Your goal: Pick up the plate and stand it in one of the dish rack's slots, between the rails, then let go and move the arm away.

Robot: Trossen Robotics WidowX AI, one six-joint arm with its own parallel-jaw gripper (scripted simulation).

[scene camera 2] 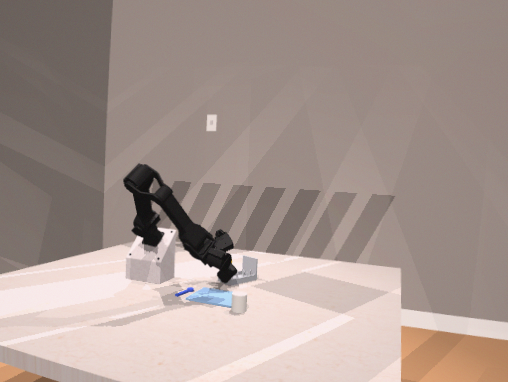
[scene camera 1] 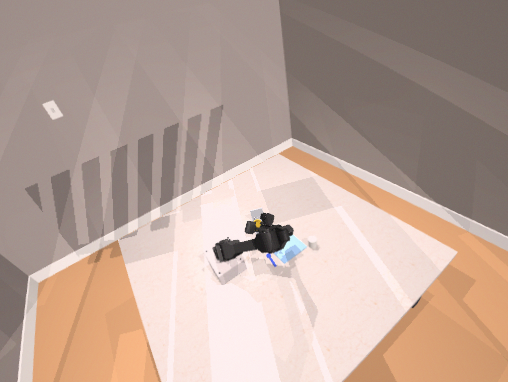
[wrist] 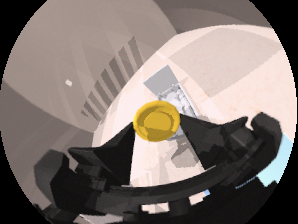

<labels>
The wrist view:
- my gripper
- plate: held by my gripper
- dish rack
</labels>
